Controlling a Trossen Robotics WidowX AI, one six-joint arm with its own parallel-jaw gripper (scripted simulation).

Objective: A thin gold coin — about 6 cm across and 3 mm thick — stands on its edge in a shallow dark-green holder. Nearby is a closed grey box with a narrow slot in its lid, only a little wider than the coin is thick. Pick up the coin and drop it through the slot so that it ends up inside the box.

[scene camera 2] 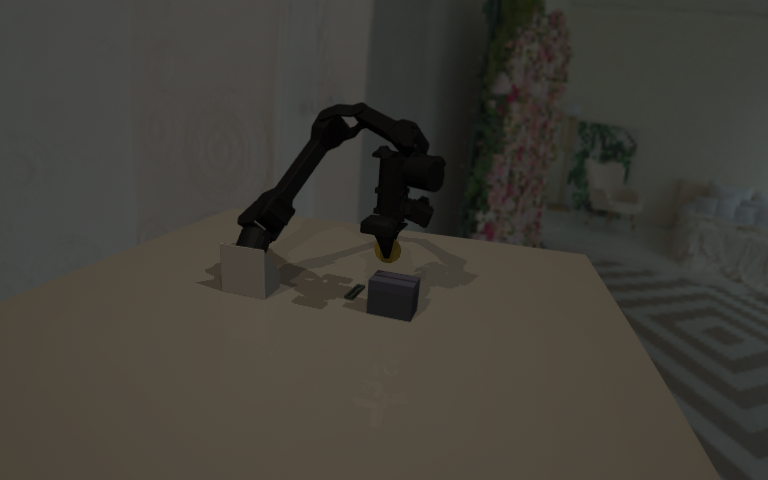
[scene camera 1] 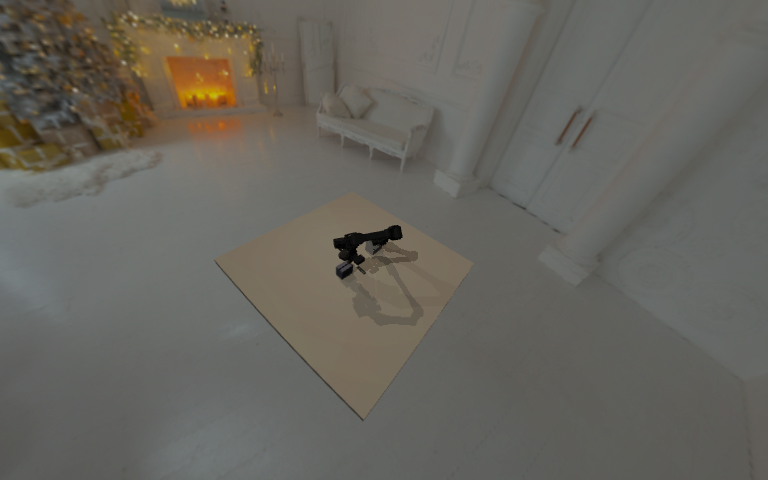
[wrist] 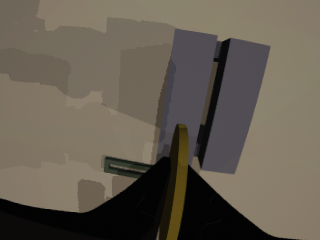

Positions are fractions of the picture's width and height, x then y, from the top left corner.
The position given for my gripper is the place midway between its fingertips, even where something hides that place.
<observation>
My gripper (scene camera 2: 0.50, 0.54) holds a coin.
My gripper shows as well in the wrist view (wrist: 0.54, 0.69).
</observation>
